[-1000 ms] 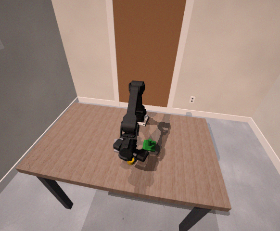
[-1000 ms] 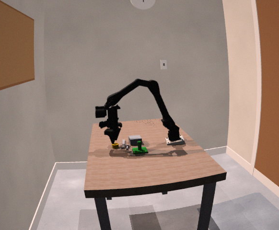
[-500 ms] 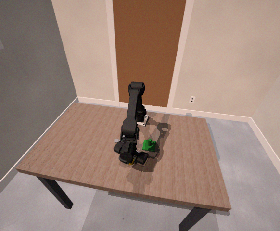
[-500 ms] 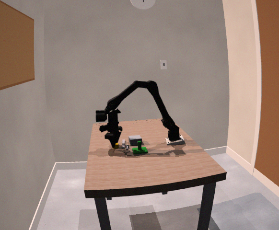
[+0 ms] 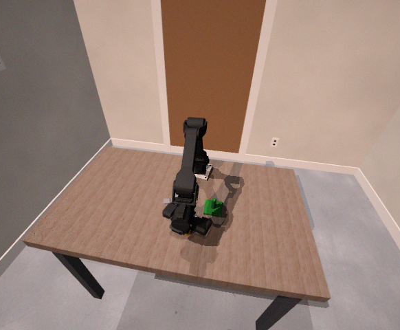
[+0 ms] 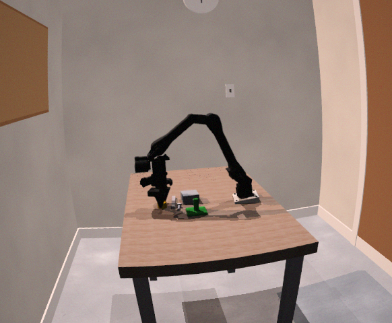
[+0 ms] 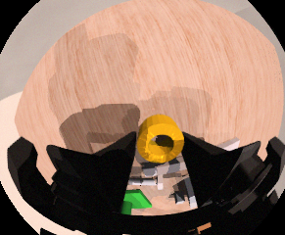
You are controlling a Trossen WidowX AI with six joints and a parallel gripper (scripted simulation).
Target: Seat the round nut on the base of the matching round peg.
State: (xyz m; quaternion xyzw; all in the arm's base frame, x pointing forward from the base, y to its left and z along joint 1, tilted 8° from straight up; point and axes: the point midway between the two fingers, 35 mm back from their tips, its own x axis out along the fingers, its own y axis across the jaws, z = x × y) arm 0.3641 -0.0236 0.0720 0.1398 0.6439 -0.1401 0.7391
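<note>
The grey rod lies 60 mm behind my hand, 40 mm to the right of it and 40 mm below it. Round my hand: bolt 70 mm behind, 30 mm to the left, 30 mm below; then grey block 130 mm behind, 50 mm to the right, 20 mm below.
</note>
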